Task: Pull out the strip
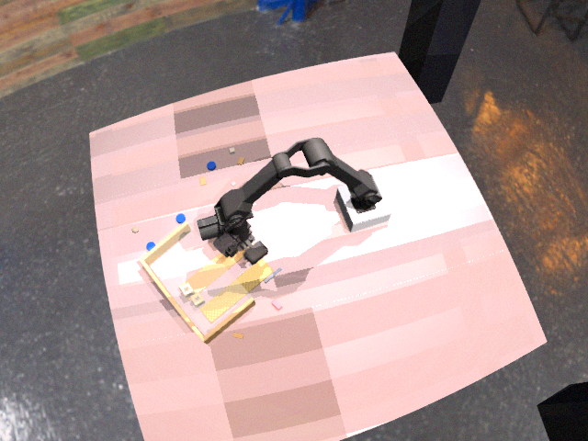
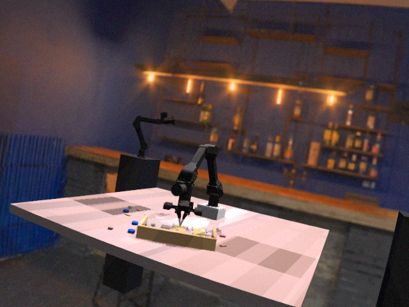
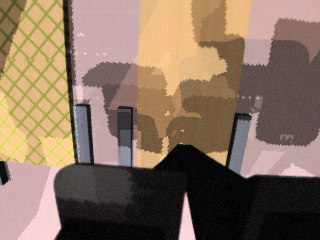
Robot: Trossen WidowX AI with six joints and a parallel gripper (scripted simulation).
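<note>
Right now the tan strip is 90 mm ahead of my gripper tip and 40 mm to the left of it. The rest, counted from my gripper tip: pink block: 40 mm behind, 210 mm to the left.
</note>
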